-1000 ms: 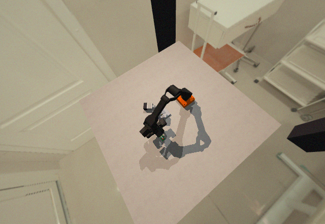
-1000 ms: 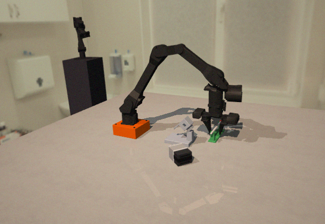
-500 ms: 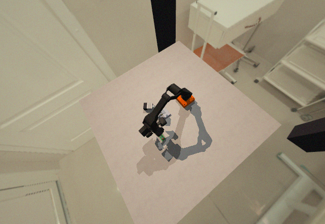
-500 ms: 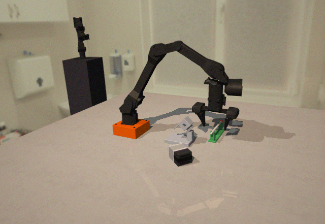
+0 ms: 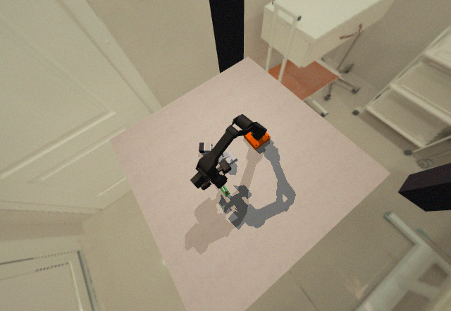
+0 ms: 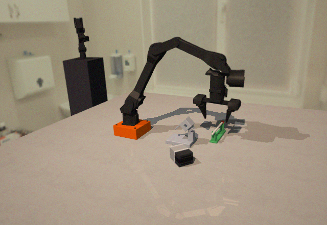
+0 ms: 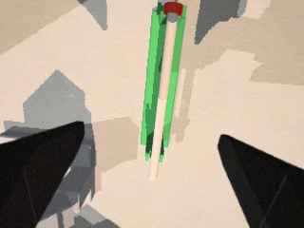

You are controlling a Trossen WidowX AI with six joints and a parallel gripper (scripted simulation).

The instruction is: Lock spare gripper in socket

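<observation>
Now: gripper tip 210 mm to the left of the spare gripper, 100 mm past it and 60 mm above it. Round my gripper tip: grey mount (110 mm behind, 70 mm to the right, 30 mm below); then green stand (60 mm below, 20 mm to the left, 10 mm ahead).
</observation>
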